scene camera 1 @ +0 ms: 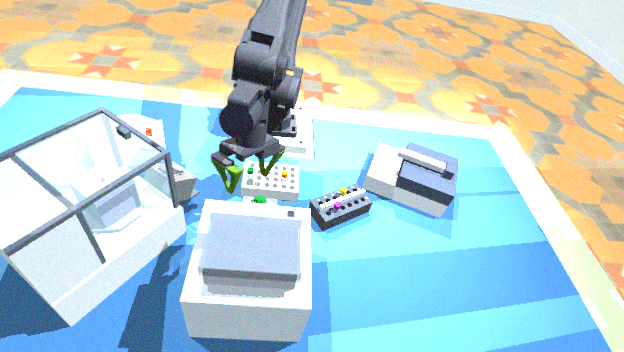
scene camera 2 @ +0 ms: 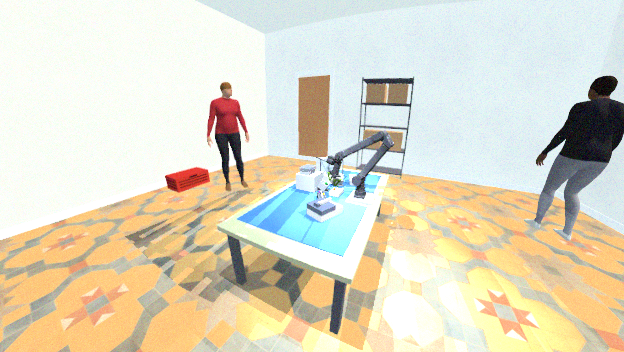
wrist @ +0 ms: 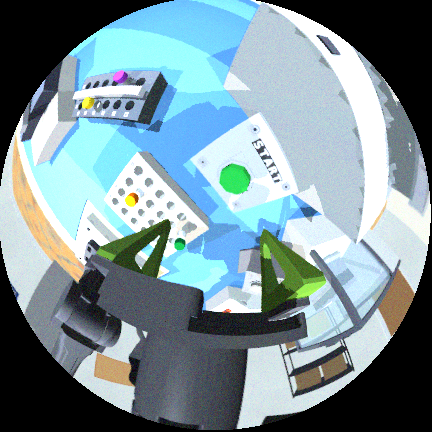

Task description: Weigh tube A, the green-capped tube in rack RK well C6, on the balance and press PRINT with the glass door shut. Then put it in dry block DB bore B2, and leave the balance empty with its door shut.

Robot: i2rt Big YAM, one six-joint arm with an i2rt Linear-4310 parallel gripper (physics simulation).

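Pixels of known places: gripper, between the fingertips: (scene camera 1: 247, 183) (scene camera 2: 332, 183) (wrist: 214, 228); arm's base, origin of its link: (scene camera 1: 273, 125) (scene camera 2: 359, 195).
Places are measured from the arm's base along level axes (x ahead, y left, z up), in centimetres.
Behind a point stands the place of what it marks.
My gripper (scene camera 1: 248, 183) @(x 25.2, y -6.1, z 4.1 cm) (wrist: 214, 228) @(x 25.2, y -6.1, z 4.1 cm) is open and empty, its green fingers spread above the left end of the white rack (scene camera 1: 272, 192) @(x 23.8, y -0.6, z 0.0 cm) (wrist: 175, 189) @(x 23.7, y -1.2, z -0.3 cm). The green-capped tube (scene camera 1: 250, 171) @(x 20.6, y -5.6, z 3.1 cm) (wrist: 179, 244) @(x 20.3, y -5.5, z 3.2 cm) stands upright in the rack, near the gripper's left finger in the wrist view; its well label is not readable. The glass-walled balance (scene camera 1: 150, 257) @(x 39.7, y -23.0, z -1.2 cm) stands at the left in scene camera 1, its pan visible through the glass; whether its door is shut is unclear. A dark block with bores (scene camera 1: 342, 220) @(x 30.1, y 14.8, z -1.0 cm) (wrist: 157, 95) @(x 30.2, y 9.1, z -1.0 cm), likely the dry block, holds purple- and yellow-capped tubes.
An orange-capped tube (scene camera 1: 284, 174) @(x 21.1, y 1.8, z 3.2 cm) (wrist: 131, 199) @(x 20.9, y 1.9, z 3.2 cm) stands in the rack. A green START button (scene camera 1: 260, 199) @(x 30.0, y -3.4, z 4.9 cm) (wrist: 235, 178) @(x 29.7, y -3.3, z 4.9 cm) lies between the rack and a large white machine (scene camera 1: 247, 320) @(x 54.3, y -5.1, z 6.0 cm). A white-and-dark device (scene camera 1: 425, 187) @(x 24.9, y 33.7, z 5.2 cm) stands right. A grey wedge-shaped unit (scene camera 1: 184, 184) @(x 25.5, y -18.7, z 3.3 cm) stands beside the balance.
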